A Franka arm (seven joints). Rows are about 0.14 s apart.
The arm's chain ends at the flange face. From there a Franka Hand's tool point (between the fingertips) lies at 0.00 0.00 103.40 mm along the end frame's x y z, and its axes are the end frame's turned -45 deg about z.
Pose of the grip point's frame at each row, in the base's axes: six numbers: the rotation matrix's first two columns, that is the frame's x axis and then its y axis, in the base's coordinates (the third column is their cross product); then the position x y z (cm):
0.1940 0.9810 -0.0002 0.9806 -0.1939 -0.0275 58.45 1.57 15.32
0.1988 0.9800 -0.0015 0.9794 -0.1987 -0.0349 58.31 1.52 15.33
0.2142 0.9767 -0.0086 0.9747 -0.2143 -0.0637 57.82 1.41 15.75
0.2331 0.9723 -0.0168 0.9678 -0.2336 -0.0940 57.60 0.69 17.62
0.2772 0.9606 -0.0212 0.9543 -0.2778 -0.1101 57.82 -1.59 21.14
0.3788 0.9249 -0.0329 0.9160 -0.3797 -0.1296 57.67 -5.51 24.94
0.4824 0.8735 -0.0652 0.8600 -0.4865 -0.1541 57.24 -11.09 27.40
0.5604 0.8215 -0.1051 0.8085 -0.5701 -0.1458 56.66 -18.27 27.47
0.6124 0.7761 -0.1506 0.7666 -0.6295 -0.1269 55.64 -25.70 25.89
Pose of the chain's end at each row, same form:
0.8306 0.5566 -0.0196 0.5562 -0.8308 -0.0193 58.73 1.52 25.66
0.8331 0.5525 -0.0257 0.5520 -0.8335 -0.0236 58.67 1.46 25.66
0.8407 0.5391 -0.0511 0.5378 -0.8422 -0.0390 58.48 1.36 26.07
0.8492 0.5223 -0.0783 0.5195 -0.8527 -0.0546 58.59 0.63 27.91
0.8708 0.4828 -0.0928 0.4788 -0.8757 -0.0629 58.97 -1.70 31.41
0.9156 0.3855 -0.1149 0.3799 -0.9225 -0.0684 59.04 -5.71 35.19
0.9492 0.2737 -0.1551 0.2670 -0.9617 -0.0629 58.96 -11.28 37.59
0.9680 0.1778 -0.1774 0.1754 -0.9840 -0.0288 58.52 -18.24 37.64
0.9751 0.1037 -0.1962 0.1090 -0.9939 0.0168 57.64 -25.31 36.03

